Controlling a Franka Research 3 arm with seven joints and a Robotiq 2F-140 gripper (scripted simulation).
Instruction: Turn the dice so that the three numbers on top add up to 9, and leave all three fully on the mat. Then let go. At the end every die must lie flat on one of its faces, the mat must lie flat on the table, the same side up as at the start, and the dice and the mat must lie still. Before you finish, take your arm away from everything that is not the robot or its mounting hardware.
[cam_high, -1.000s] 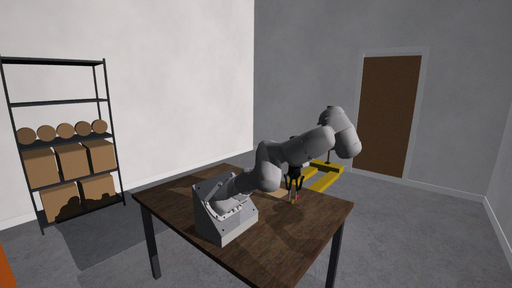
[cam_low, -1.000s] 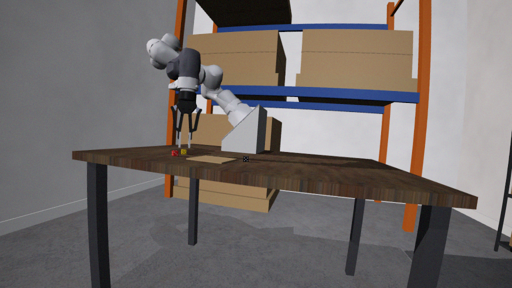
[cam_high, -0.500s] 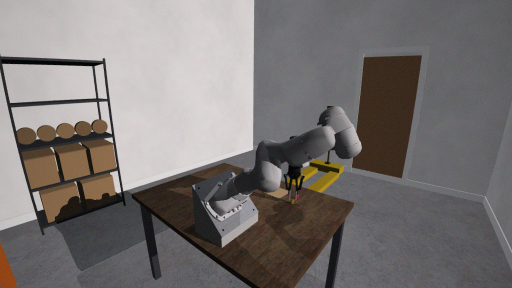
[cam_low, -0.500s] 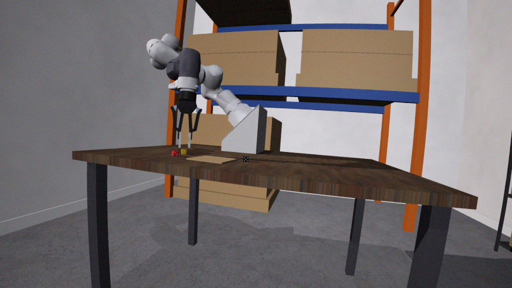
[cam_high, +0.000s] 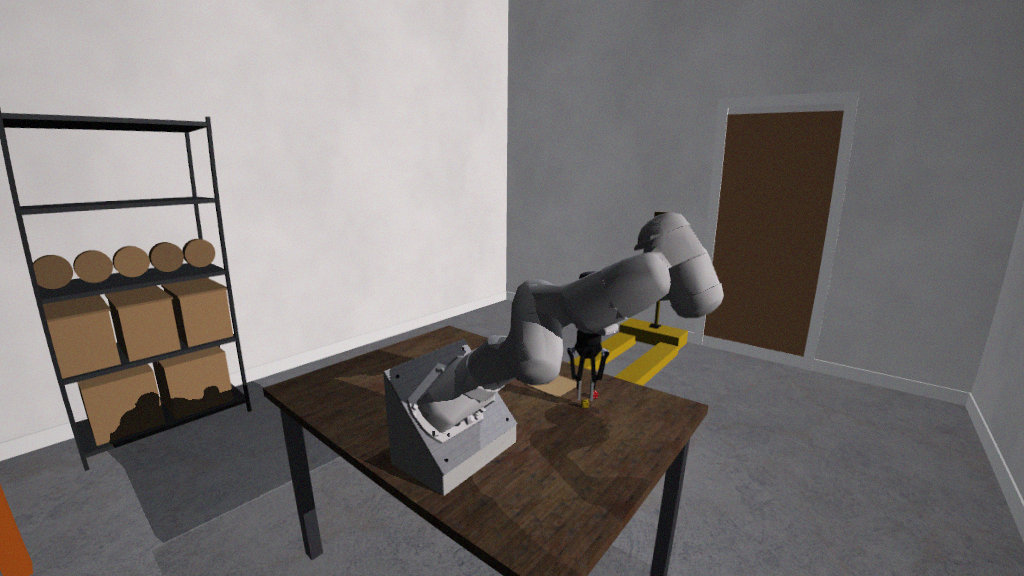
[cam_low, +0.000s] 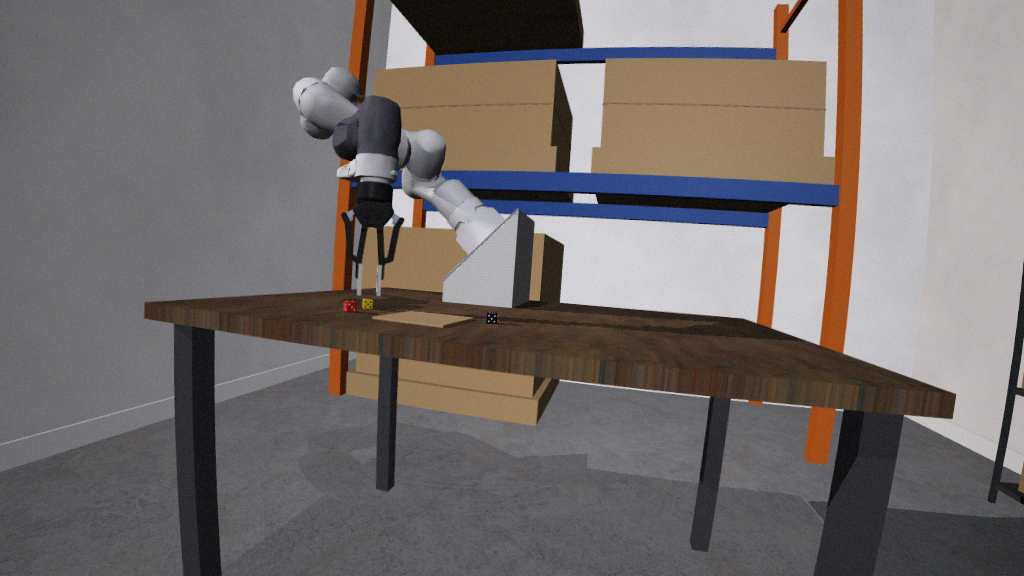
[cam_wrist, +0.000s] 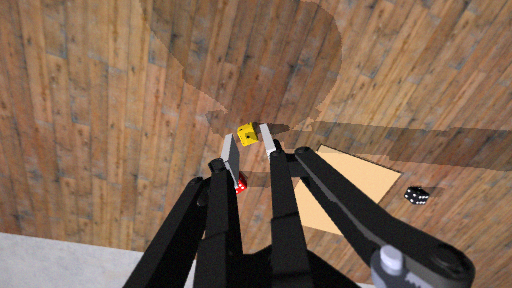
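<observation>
Now: the yellow die 5 cm below my hand. Round my hand: red die: 7 cm ahead, 1 cm to the right, 5 cm below; black die: 7 cm ahead, 27 cm to the left, 5 cm below; tan mat: 9 cm ahead, 15 cm to the left, 6 cm below.
</observation>
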